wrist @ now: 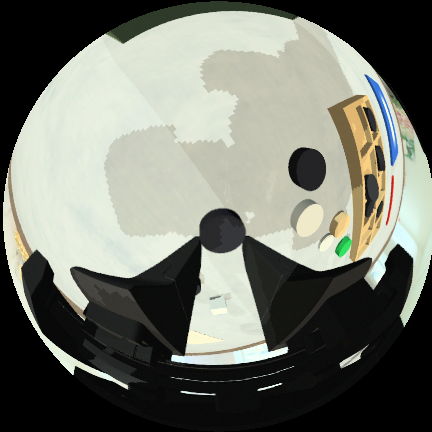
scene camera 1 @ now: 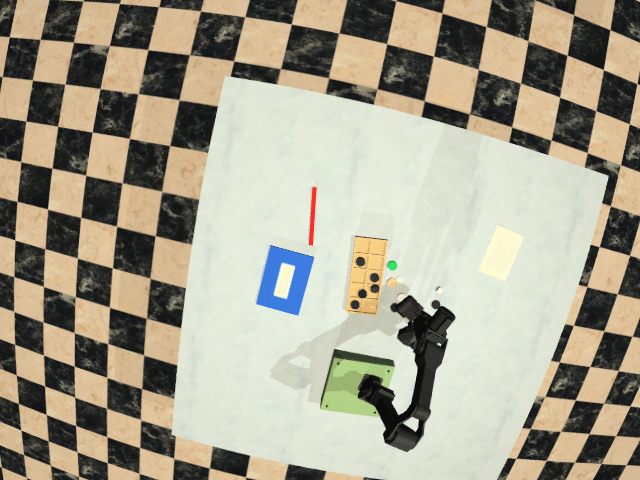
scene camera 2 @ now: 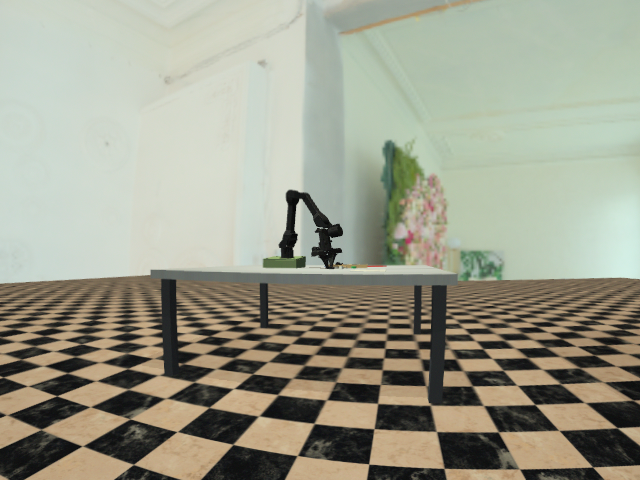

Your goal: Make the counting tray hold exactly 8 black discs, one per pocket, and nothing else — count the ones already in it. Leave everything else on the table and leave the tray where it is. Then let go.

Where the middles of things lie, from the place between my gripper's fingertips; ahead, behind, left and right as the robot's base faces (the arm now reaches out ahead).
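Scene:
My hand is 4 cm short of the tan counting tray [scene camera 1: 373, 250], and it is also 20 cm to the right of the tray.

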